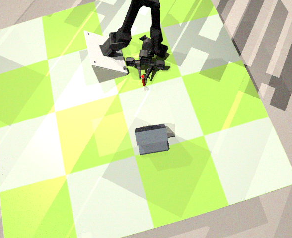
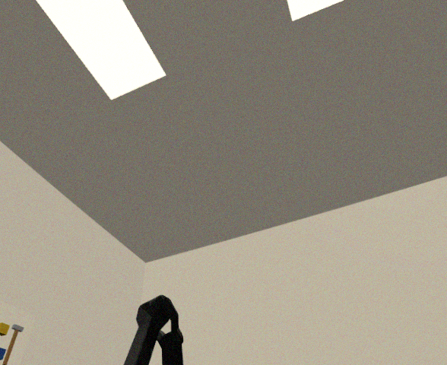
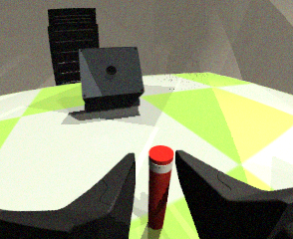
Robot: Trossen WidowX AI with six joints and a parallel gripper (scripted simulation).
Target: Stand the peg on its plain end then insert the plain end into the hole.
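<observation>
Now: the red peg 1 cm behind my gripper tip and 1 cm below it. The rest, counted from my gripper tip: grey sloped panel (27 cm ahead, 7 cm to the right, 1 cm above).
</observation>
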